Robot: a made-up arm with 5 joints.
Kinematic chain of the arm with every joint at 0, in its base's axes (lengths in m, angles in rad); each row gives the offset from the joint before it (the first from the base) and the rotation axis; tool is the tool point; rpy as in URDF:
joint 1: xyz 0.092 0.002 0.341 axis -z
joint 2: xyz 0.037 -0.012 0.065 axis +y
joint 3: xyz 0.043 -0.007 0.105 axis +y
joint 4: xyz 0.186 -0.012 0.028 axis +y
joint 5: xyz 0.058 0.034 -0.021 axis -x
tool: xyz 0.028 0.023 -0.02 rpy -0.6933 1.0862 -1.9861
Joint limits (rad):
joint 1: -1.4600..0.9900
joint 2: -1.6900..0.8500
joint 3: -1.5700..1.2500
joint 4: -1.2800..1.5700
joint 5: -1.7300..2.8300
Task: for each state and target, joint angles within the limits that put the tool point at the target. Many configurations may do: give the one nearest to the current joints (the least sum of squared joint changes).
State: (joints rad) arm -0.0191 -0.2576 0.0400 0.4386 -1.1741
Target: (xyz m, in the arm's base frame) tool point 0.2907 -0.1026 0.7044
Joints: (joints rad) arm 0.6139 -0.4573 -0.3025 0.2603 -1.2677
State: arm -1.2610 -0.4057 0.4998 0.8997 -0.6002
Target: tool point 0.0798 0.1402 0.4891
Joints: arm -1.4294 -1.0163 0.7099 1.5700 -0.3588
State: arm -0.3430 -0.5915 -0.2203 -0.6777 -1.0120
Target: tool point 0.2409 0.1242 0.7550
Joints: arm -0.5143 -0.2678 -0.5524 -0.5578 -0.8634
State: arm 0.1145 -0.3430 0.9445 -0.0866 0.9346
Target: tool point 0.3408 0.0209 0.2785
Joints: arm -0.0705 0.0613 0.8860 -0.2386 0.9101
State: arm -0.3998 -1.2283 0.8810 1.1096 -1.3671
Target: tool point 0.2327 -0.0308 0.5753
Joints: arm 0.4011 -1.4132 0.7016 1.1009 -1.4925
